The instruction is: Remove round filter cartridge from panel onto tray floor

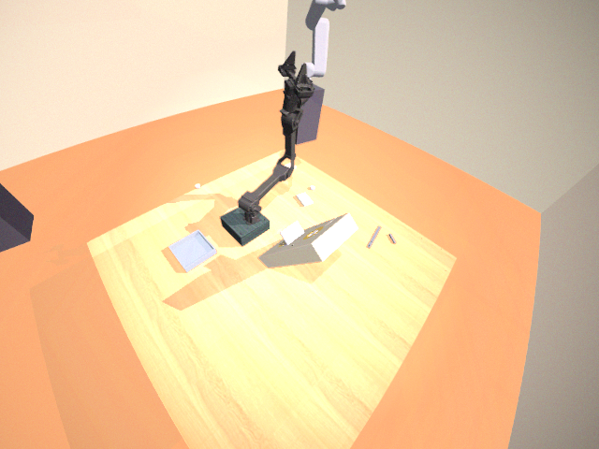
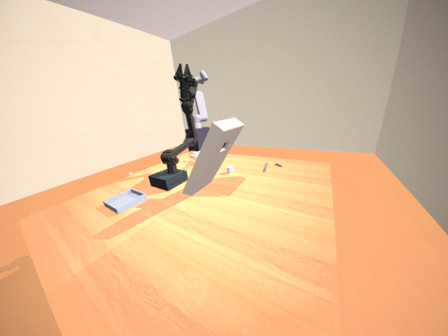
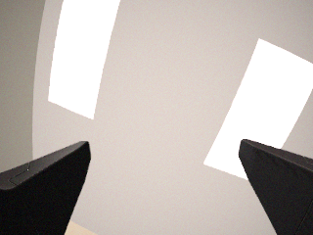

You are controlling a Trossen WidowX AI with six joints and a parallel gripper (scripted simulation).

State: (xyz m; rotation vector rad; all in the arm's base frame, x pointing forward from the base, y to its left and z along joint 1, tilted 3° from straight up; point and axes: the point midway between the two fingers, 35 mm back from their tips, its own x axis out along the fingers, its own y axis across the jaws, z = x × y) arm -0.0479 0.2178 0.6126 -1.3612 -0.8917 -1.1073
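Now: the round filter cartridge 410 mm ahead of my gripper tip, 180 mm to the right of it and 420 mm below it. Also, from my gripper tip: grey-blue tray: 40 mm ahead, 540 mm to the right, 690 mm below.
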